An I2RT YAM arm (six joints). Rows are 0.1 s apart.
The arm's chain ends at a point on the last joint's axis. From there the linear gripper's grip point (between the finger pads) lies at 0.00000 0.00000 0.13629 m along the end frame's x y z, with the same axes.
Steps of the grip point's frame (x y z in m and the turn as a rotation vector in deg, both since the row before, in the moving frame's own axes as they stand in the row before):
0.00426, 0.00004, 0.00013, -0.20, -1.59, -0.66
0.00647, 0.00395, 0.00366, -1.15, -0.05, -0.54
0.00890, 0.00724, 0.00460, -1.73, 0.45, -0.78
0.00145, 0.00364, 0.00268, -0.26, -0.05, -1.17
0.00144, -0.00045, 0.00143, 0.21, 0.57, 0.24
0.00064, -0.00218, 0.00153, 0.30, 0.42, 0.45
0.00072, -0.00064, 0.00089, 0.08, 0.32, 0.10
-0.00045, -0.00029, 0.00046, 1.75, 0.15, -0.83
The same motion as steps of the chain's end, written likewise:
0.00804, -0.00046, 0.00018, -0.20, -1.59, -0.66
0.00658, 0.00121, 0.00369, -1.15, -0.05, -0.54
0.00780, 0.00313, 0.00467, -1.73, 0.45, -0.78
0.00156, 0.00302, 0.00268, -0.26, -0.05, -1.17
0.00008, 0.00005, 0.00144, 0.21, 0.57, 0.24
-0.00036, -0.00147, 0.00154, 0.30, 0.42, 0.45
-0.00004, -0.00045, 0.00089, 0.08, 0.32, 0.10
-0.00078, 0.00387, 0.00052, 1.75, 0.15, -0.83

